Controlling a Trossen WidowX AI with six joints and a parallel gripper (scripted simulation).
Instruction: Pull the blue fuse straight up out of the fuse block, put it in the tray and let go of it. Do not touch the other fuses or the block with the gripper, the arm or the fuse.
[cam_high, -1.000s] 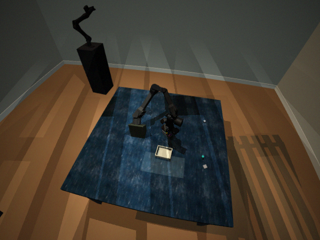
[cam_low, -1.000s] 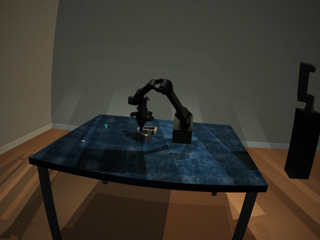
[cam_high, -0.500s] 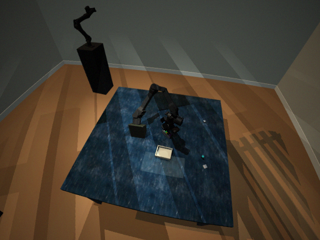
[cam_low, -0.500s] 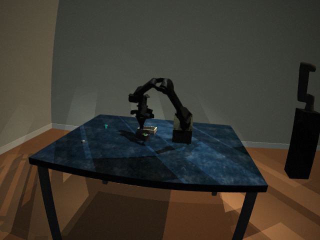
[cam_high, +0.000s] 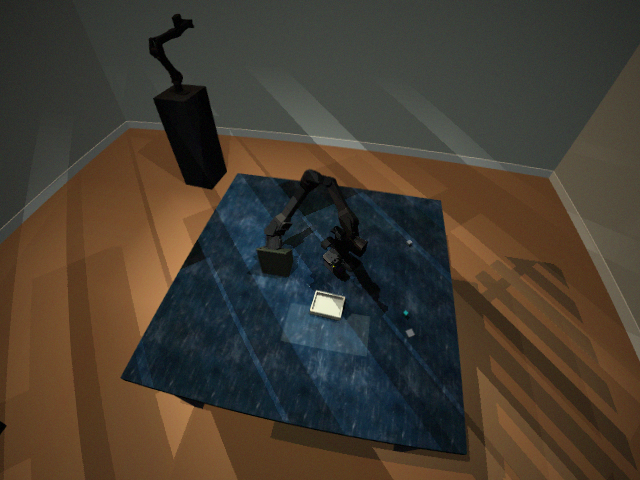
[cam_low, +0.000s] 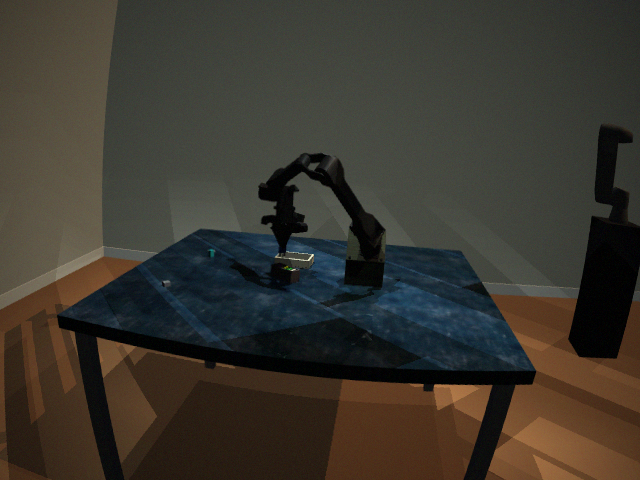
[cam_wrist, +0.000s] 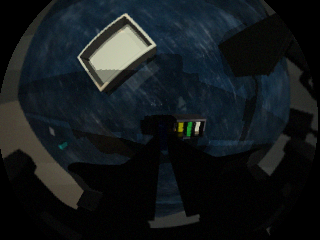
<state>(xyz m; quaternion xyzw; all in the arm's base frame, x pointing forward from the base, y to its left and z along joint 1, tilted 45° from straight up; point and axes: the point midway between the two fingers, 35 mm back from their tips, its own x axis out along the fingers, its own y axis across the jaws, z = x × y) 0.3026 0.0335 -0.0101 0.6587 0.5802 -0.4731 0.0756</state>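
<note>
The white tray lies 160 mm to the right of my gripper tip and 90 mm below it.
</note>
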